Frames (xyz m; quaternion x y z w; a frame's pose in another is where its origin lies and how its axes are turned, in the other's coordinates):
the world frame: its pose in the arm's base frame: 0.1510 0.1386 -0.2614 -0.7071 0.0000 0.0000 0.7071
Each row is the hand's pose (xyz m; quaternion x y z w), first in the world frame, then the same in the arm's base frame.
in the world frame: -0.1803 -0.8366 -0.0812 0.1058 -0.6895 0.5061 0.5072
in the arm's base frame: -0.0293 0.0574 0.5752 -0.2838 -0.1297 0.8454 0.4335
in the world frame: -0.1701 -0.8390 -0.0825 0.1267 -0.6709 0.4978 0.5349
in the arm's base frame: -0.0191 0.0561 0.5776 -0.2886 -0.1224 0.8264 0.4678
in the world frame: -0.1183 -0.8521 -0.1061 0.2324 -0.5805 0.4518 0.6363
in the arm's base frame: 0.0327 0.0325 0.5907 -0.2856 -0.0910 0.7299 0.6143
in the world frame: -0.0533 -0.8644 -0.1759 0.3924 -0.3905 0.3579 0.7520
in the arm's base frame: 0.0977 -0.0373 0.6030 -0.2543 -0.0231 0.5292 0.8092
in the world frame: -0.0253 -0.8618 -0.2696 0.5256 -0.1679 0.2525 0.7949
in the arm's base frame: 0.1257 -0.1310 0.6004 -0.1904 0.0598 0.2973 0.9337
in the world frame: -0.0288 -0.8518 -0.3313 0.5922 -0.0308 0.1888 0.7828
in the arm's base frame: 0.1222 -0.1927 0.5904 -0.1348 0.1117 0.1553 0.9722
